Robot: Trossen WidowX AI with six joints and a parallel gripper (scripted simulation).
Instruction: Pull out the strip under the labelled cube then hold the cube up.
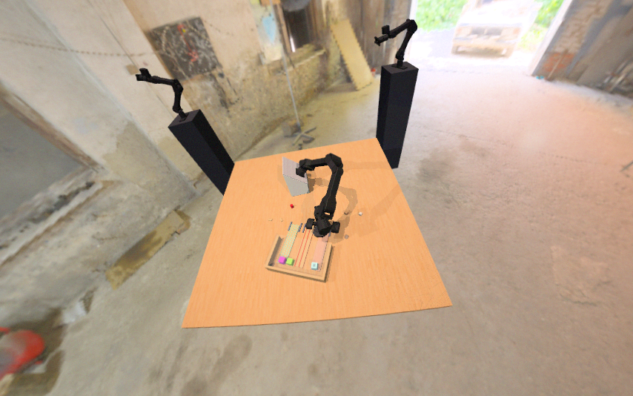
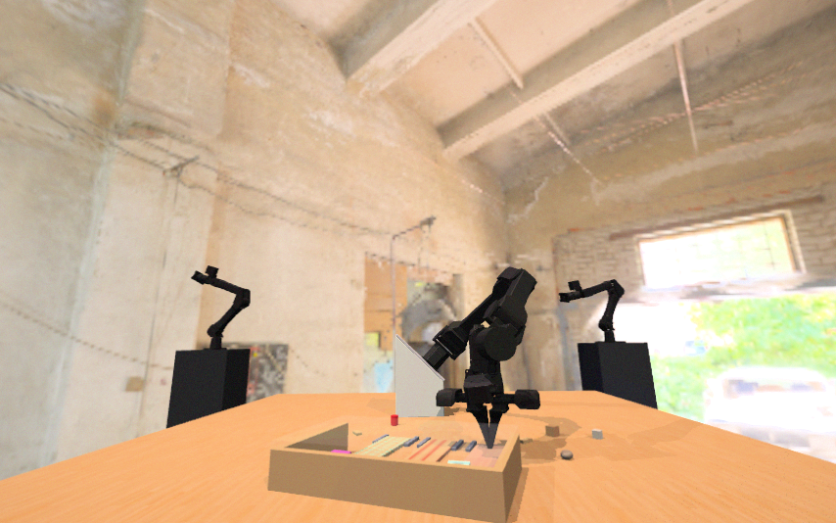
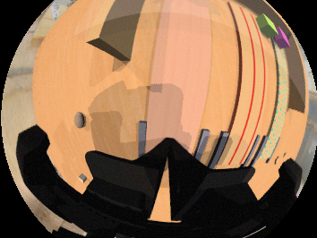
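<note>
My gripper tip is now 150 mm to the right of the brown block and 110 mm past it. Round my gripper tip: red cylinder: 240 mm behind, 190 mm to the right, 10 mm above; then dark pebble: 120 mm to the left, 50 mm ahead.
</note>
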